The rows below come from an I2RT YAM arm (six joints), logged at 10 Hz.
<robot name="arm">
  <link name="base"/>
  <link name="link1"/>
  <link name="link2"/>
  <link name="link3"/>
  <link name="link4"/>
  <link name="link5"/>
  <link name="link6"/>
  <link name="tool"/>
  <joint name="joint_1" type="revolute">
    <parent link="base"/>
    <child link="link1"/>
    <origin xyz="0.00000 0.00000 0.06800" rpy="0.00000 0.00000 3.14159"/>
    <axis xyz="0 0 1"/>
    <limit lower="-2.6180" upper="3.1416"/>
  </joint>
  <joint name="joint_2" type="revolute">
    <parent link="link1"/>
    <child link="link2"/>
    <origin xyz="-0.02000 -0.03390 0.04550" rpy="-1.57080 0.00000 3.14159"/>
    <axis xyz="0 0 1"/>
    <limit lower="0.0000" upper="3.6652"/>
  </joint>
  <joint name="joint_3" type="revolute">
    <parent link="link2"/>
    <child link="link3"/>
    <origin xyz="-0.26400 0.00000 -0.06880" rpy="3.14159 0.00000 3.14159"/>
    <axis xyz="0 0 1"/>
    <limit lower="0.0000" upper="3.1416"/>
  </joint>
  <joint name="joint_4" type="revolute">
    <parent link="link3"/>
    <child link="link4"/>
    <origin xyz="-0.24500 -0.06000 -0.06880" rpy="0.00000 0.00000 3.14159"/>
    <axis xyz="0 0 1"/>
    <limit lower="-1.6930" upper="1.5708"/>
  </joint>
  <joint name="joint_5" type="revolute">
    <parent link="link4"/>
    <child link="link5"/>
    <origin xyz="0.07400 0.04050 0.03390" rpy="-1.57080 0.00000 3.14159"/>
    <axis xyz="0 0 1"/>
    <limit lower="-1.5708" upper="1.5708"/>
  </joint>
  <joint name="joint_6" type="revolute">
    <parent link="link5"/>
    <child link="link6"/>
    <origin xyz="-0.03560 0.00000 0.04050" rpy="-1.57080 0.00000 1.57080"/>
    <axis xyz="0 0 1"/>
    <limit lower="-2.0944" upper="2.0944"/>
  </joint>
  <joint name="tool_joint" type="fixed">
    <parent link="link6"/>
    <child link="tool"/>
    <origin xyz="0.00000 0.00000 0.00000" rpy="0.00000 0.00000 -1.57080"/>
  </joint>
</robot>
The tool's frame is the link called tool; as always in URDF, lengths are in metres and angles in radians.
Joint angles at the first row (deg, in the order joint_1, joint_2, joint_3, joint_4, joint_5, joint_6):
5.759 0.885 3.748 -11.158 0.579 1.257
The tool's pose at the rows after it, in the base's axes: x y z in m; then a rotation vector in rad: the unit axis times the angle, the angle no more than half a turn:
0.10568 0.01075 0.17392 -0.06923 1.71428 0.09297
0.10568 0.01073 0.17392 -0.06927 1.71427 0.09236
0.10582 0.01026 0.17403 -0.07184 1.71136 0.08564
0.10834 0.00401 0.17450 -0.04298 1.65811 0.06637
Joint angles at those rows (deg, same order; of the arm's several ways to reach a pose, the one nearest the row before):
5.762 0.888 3.726 -11.089 -0.140 1.257
5.757 0.886 3.726 -11.091 -0.123 1.235
5.454 0.885 3.683 -10.896 -0.251 0.864
1.212 0.821 2.416 -6.611 -2.766 0.776

